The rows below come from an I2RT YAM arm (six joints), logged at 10 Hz.
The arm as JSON. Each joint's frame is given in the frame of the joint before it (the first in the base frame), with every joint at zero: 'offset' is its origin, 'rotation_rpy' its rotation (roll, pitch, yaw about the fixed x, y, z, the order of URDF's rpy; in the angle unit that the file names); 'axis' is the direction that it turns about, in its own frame. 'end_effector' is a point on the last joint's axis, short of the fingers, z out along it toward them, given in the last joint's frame.
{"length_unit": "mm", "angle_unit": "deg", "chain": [
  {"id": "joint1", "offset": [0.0, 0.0, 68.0], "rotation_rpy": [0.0, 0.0, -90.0], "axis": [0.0, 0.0, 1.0]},
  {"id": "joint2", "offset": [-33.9, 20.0, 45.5], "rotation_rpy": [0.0, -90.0, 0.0], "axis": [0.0, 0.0, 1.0]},
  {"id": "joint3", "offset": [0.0, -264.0, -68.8], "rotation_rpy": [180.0, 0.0, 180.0], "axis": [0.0, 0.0, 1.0]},
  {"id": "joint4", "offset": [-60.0, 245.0, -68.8], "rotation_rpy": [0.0, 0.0, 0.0], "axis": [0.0, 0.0, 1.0]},
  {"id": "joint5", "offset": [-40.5, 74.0, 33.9], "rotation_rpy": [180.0, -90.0, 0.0], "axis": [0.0, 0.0, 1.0]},
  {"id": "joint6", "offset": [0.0, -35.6, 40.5], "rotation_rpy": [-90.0, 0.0, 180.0], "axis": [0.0, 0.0, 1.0]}
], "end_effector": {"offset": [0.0, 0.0, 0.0], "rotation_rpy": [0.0, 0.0, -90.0]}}
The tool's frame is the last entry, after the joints.
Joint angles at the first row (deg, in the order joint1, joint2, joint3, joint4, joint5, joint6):
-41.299 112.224 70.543 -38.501 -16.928 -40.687
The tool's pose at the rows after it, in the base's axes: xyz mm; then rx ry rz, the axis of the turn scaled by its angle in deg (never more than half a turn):
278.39, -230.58, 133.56, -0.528, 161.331, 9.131
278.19, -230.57, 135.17, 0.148, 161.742, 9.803
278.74, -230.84, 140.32, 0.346, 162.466, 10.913
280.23, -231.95, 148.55, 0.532, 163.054, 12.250
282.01, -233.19, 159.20, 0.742, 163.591, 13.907
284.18, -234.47, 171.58, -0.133, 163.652, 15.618
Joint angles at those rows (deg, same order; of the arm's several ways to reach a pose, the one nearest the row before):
-41.277 112.225 70.608 -38.544 -16.928 -40.184
-41.299 112.225 71.067 -39.593 -16.950 -39.813
-41.277 112.203 72.423 -42.063 -16.994 -39.813
-41.277 112.203 74.544 -45.299 -17.234 -39.834
-41.277 112.202 77.208 -49.210 -17.649 -39.857
-41.276 112.203 80.204 -53.254 -18.436 -40.599

